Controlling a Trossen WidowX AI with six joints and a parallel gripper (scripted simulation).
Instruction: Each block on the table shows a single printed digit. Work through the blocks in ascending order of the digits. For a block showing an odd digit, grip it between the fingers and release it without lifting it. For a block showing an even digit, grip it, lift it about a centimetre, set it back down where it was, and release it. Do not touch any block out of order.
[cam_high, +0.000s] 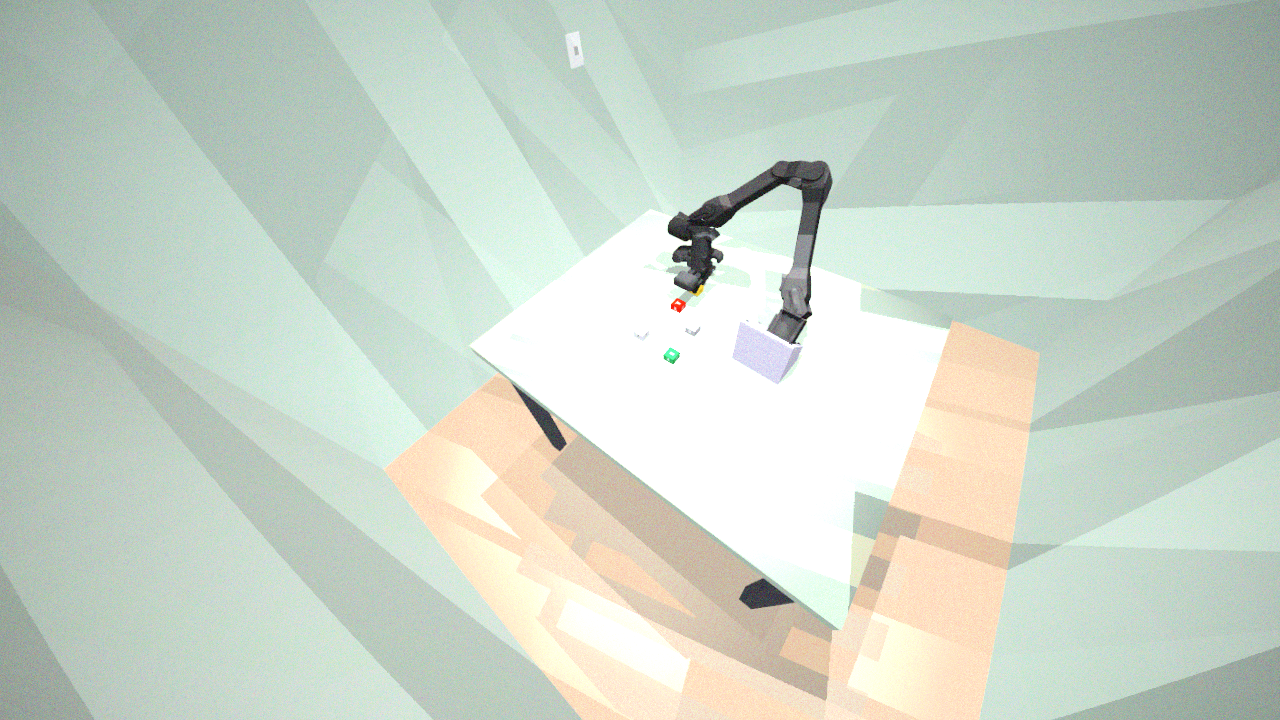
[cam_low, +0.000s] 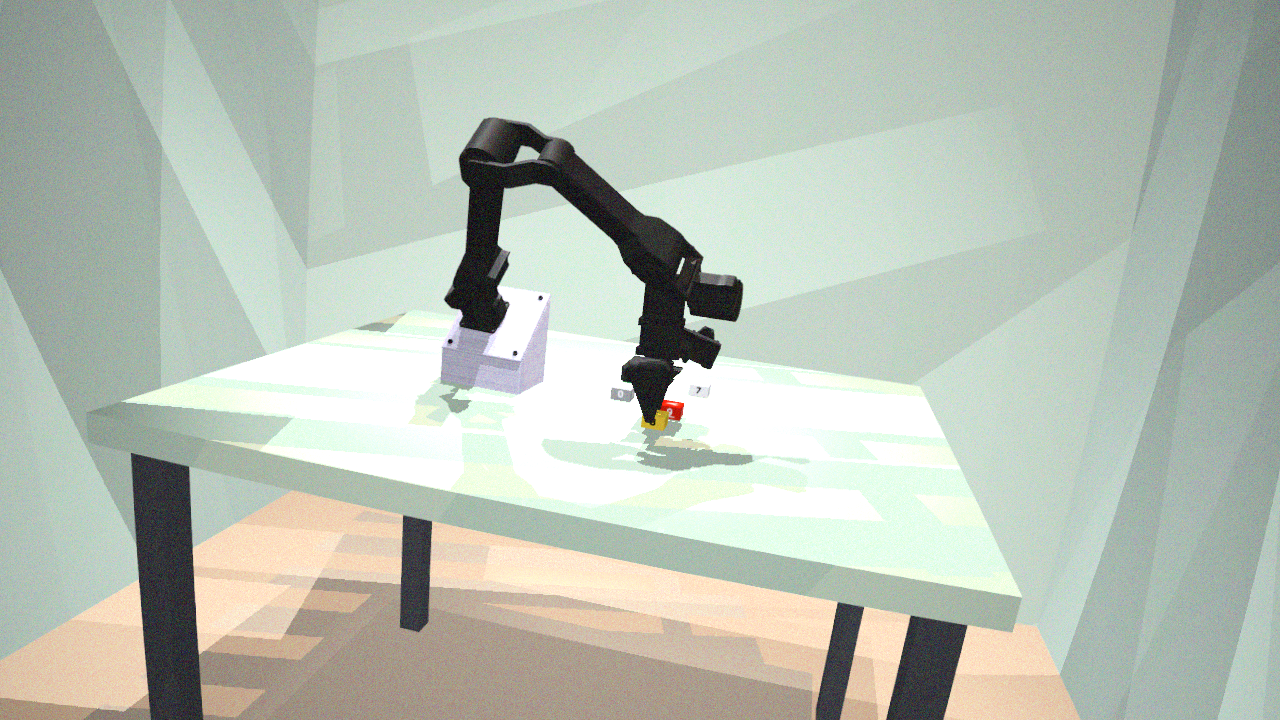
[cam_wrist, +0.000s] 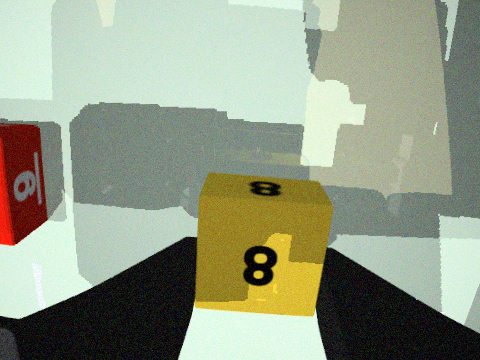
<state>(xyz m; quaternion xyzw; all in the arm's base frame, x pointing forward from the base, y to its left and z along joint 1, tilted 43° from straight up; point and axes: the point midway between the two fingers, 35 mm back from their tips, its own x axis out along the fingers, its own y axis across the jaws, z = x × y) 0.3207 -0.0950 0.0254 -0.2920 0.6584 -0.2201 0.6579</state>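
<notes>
Now: the red block 9 cm to the left of my gripper tip and 1 cm below it. The rest, counted from my gripper tip: white block marked 7: 1 cm ahead, 24 cm to the left, 1 cm below; yellow block: right at my gripper tip; grey block marked 0: 9 cm behind, 13 cm to the left, 1 cm below.
</notes>
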